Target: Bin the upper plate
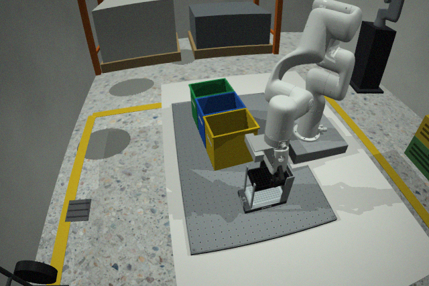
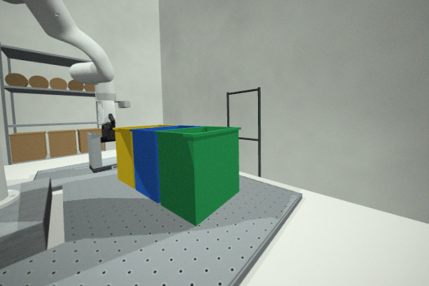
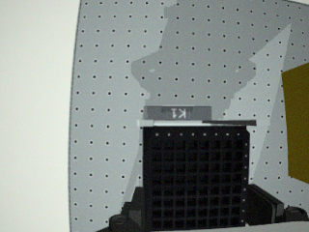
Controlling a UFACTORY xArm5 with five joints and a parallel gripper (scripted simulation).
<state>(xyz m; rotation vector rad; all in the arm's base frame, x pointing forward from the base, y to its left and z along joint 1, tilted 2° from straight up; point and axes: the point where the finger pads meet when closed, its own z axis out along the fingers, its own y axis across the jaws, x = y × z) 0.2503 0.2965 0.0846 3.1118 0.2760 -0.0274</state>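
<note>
The light plate lies 11 cm below my hand. Also, from my hand: blue bin (14 cm ahead, 35 cm to the right, 4 cm below); then yellow bin (11 cm ahead, 23 cm to the right, 4 cm below); then black 96-well plate (1 cm below).
</note>
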